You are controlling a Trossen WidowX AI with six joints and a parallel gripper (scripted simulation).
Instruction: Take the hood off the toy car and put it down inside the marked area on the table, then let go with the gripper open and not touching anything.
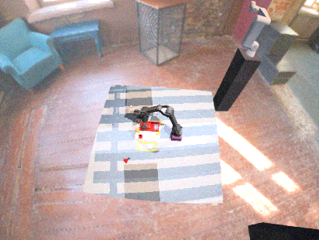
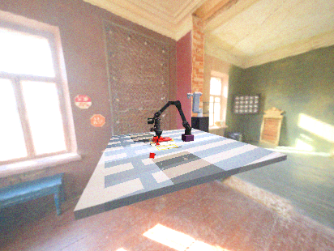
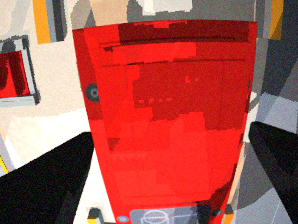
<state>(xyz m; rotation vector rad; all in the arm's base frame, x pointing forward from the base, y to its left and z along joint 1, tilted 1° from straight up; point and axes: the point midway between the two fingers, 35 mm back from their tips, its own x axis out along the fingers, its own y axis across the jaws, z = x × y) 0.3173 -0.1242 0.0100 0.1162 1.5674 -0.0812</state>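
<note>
Right now my gripper tip is right at the red hood.
</note>
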